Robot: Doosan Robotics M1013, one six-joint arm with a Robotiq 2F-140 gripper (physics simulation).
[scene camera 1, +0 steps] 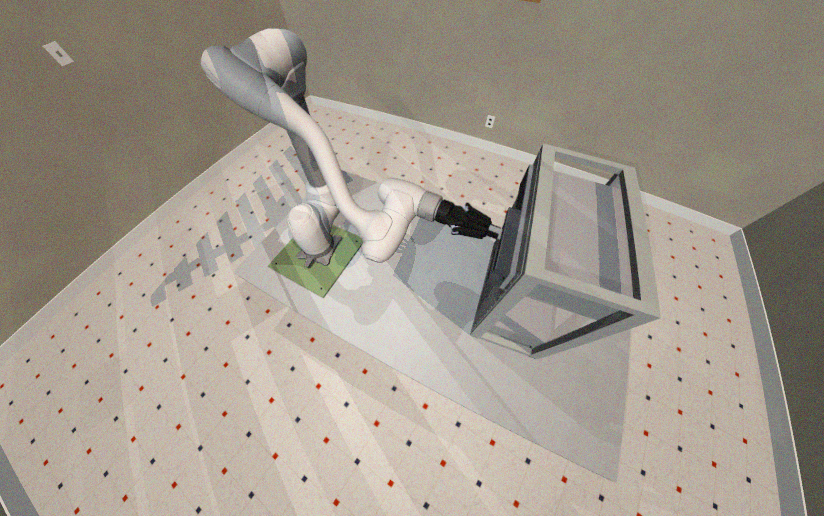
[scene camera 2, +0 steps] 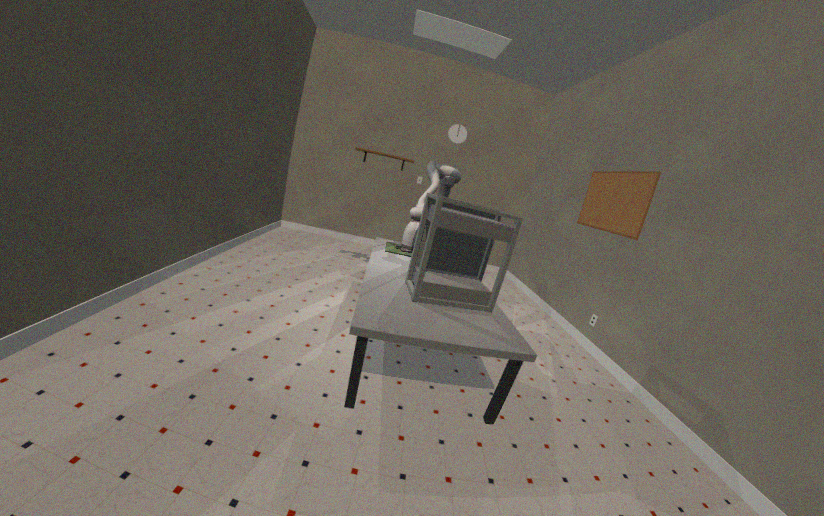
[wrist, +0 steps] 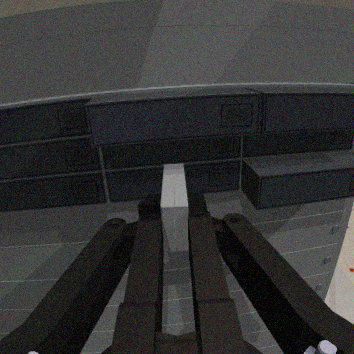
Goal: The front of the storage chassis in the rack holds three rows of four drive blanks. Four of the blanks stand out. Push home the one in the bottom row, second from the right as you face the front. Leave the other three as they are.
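Places are measured from the arm's base along level axes (x ahead, y left, z up), in centimetres.
Pixels of known places: gripper, fingertip midpoint: [wrist: 174, 180]; arm's base at its link origin: [scene camera 1: 320, 247] [scene camera 2: 408, 250].
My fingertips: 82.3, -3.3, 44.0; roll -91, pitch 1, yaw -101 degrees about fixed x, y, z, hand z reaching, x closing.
Observation:
For each thing: its top centre in the pictures, then the offset to it from my fingertips, as dx, dy, dz. Level surfaces: height alone.
- top right blank at its top centre: [wrist: 292, 83] [scene camera 1: 522, 258] +1.4, -11.2, +7.0
- bottom right blank at its top centre: [wrist: 287, 145] +1.4, -11.2, +1.3
- grey rack at its top centre: [wrist: 107, 26] [scene camera 1: 588, 209] [scene camera 2: 473, 204] +16.0, +3.9, +13.8
- table at its surface level: dz -45.0
My gripper [scene camera 1: 490, 230] [wrist: 174, 180] is shut on a pale grey bar [wrist: 175, 187] that sticks out past the fingertips toward the chassis front. The bar's tip is in front of the bottom-row blank second from the right [wrist: 132, 183], at or touching its face; the bar hides part of it. This blank looks level with the bottom-row blank to its left [wrist: 45, 194]. The top-row blank second from the right [wrist: 165, 120], the top right blank [wrist: 305, 112] and the bottom right blank [wrist: 302, 187] stand out. The leftmost column does not show in the wrist view.
The grey rack [scene camera 1: 538, 212] [scene camera 2: 505, 267] stands on the table [scene camera 1: 389, 340] [scene camera 2: 450, 325]. The protruding bottom right blank is close beside the bar's right. Ribbed dark panels [wrist: 55, 260] lie below the blanks. The arm's base stands on a green plate [scene camera 1: 322, 285].

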